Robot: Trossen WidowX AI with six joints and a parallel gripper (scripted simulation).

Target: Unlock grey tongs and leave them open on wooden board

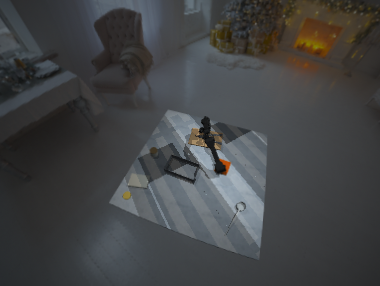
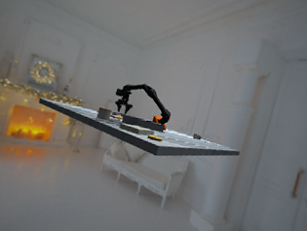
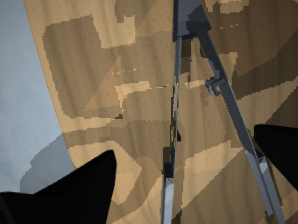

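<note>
The wooden board lies 2 cm to the right of my gripper tip and 5 cm below it. The rest, counted from my gripper tip: pale flat block 38 cm ahead, 73 cm to the left, 4 cm below; brown cup 42 cm ahead, 40 cm to the left, 2 cm below; roasting tin 8 cm ahead, 44 cm to the left, 2 cm below.
</note>
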